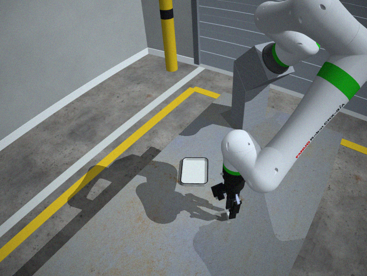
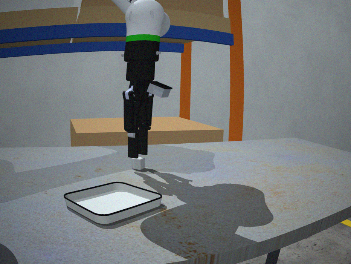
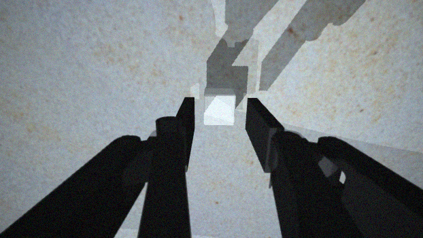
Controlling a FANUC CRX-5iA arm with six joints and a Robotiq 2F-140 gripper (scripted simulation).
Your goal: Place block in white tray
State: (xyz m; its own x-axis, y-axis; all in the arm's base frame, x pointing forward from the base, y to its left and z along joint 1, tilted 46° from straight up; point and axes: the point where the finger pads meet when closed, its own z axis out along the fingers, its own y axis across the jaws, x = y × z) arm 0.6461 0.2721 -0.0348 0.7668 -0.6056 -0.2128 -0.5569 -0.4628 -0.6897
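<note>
Right now the small block is 50 mm below my hand. From my hand the other things lie so: white tray (290 mm to the right, 90 mm behind, 50 mm below).
</note>
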